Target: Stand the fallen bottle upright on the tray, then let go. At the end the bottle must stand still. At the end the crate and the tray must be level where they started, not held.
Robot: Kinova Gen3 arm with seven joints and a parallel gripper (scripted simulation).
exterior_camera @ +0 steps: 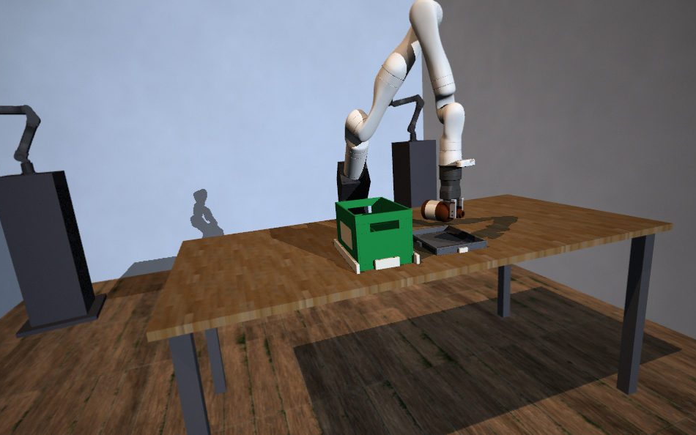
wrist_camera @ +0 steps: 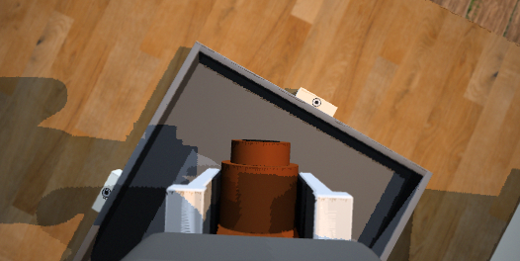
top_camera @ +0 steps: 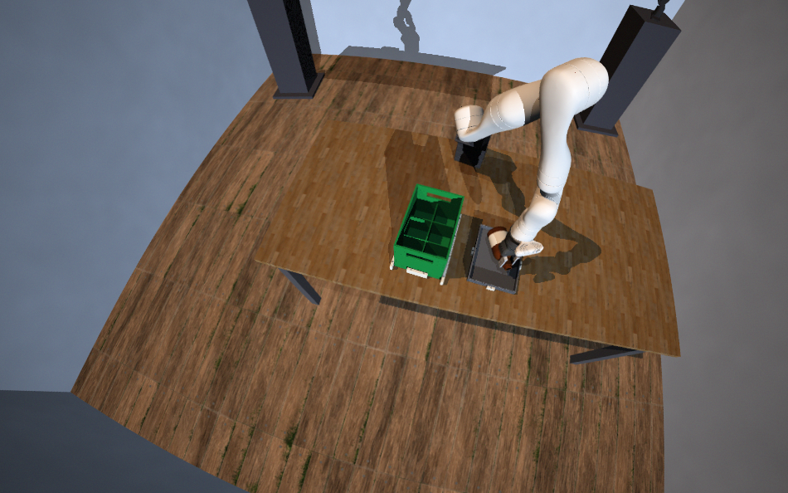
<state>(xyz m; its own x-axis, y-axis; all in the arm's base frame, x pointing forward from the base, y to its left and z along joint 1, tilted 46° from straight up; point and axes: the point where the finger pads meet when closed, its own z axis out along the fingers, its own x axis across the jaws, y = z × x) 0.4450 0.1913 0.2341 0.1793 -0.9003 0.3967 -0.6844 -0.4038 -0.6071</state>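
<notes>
Now: hand 50 mm past the brown bottle, 10 mm to the left of it and 10 mm above it. From my hand the other things lie so: green crate 280 mm to the right, 110 mm behind, 40 mm below; then tray 110 mm below, 70 mm behind.
</notes>
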